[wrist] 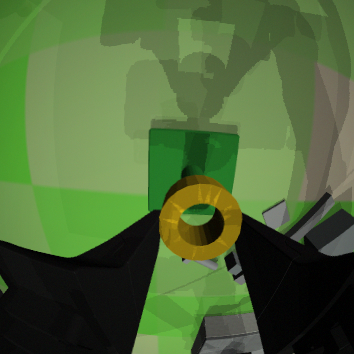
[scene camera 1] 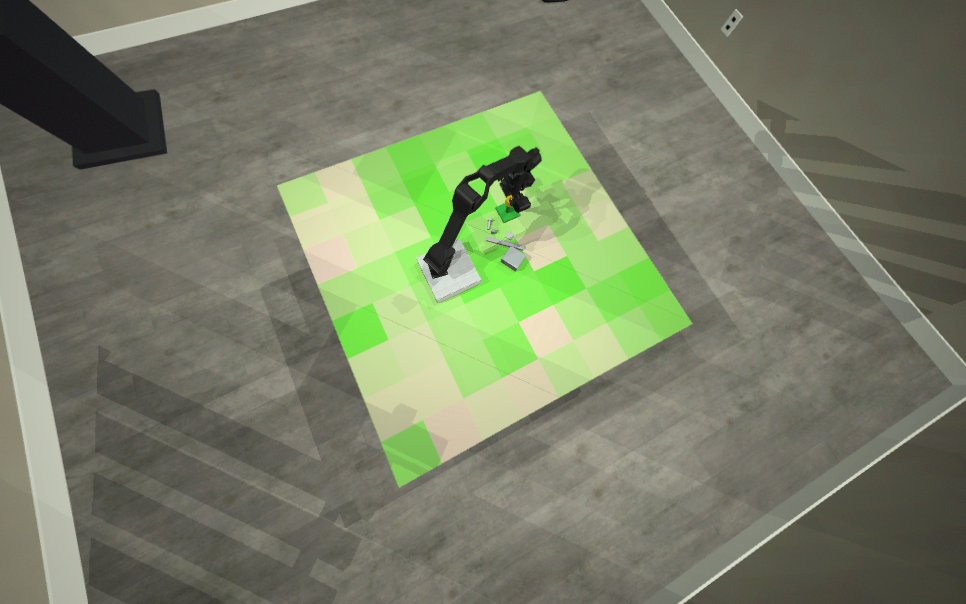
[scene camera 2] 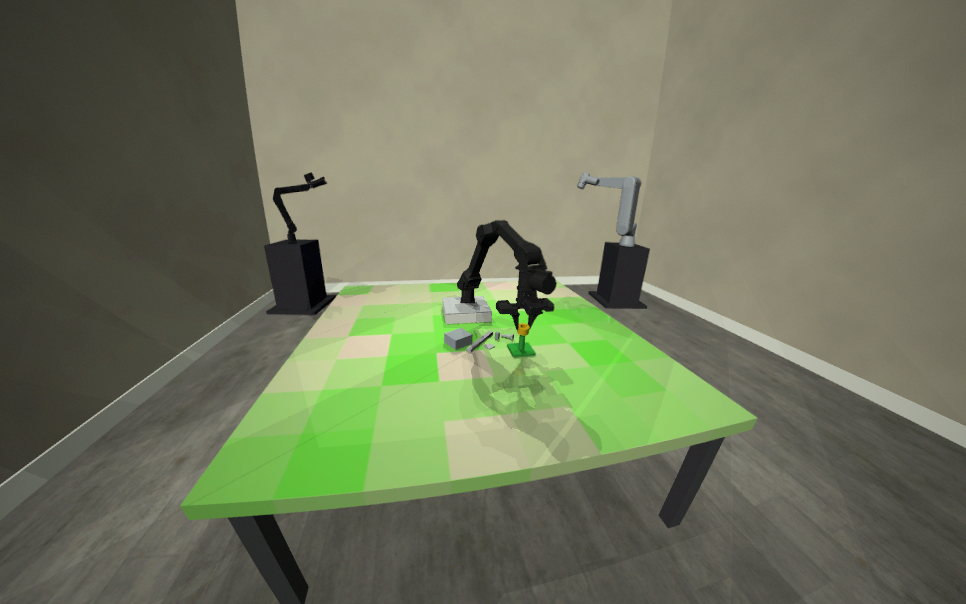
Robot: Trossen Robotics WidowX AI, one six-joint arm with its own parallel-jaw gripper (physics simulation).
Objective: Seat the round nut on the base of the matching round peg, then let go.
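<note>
My gripper [scene camera 1: 511,202] [scene camera 2: 524,328] [wrist: 197,218] is shut on the round orange nut [scene camera 1: 508,202] [scene camera 2: 523,330] [wrist: 171,225], with a finger on either side. The nut's hole faces the wrist camera. A round green peg [scene camera 2: 522,342] stands upright on a square green base [scene camera 1: 506,214] [scene camera 2: 529,351] [wrist: 164,150]. In scene camera 2 the nut shows at the height of the peg's top, well above the base. In the wrist view the nut overlaps the base's near edge and hides most of the peg. The base's edge and lighter table show through the hole; no peg top shows in it.
Beside the base lie a grey block [scene camera 1: 512,258] [scene camera 2: 458,338] [wrist: 332,232], a long grey bar [scene camera 1: 505,242] [scene camera 2: 480,341] [wrist: 310,216] and small grey pieces [scene camera 1: 489,224] [scene camera 2: 507,336] [wrist: 276,214]. The arm's pale mounting block [scene camera 1: 455,283] [scene camera 2: 466,316] stands behind them.
</note>
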